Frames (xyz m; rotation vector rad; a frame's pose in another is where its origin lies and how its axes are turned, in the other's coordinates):
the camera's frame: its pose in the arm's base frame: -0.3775 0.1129 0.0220 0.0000 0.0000 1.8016
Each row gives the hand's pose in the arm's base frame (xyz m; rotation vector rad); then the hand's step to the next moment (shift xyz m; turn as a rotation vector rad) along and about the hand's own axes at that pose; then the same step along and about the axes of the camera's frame.
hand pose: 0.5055 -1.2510 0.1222 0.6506 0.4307 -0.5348
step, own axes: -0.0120 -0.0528 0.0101 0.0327 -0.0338 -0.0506
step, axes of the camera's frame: -0.0284 0.0461 -0.0102 0.0013 0.0047 -0.0689
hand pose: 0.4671 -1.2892 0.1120 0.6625 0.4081 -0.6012
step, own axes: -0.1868 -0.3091 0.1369 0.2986 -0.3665 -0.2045
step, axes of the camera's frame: -0.1378 0.3560 0.0591 -0.1937 0.0859 -0.4695
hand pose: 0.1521 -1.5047 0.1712 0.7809 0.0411 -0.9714
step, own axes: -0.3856 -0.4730 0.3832 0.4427 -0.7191 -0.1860
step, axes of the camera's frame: 0.0566 0.7029 0.1482 -0.3731 0.3197 -0.7115
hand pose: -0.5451 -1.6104 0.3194 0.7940 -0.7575 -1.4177
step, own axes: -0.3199 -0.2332 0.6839 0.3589 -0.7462 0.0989
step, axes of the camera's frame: 0.4574 0.6187 0.1803 -0.2398 0.5508 -0.5783
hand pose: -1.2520 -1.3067 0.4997 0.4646 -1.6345 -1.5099
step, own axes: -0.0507 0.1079 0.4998 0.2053 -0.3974 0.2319
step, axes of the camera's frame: 0.4402 0.2336 0.1252 0.0055 0.4127 -0.2890
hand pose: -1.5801 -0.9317 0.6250 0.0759 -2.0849 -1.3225
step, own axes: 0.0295 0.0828 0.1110 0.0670 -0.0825 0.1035
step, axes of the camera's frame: 0.1273 0.0326 0.0527 0.0459 0.1262 -0.0630
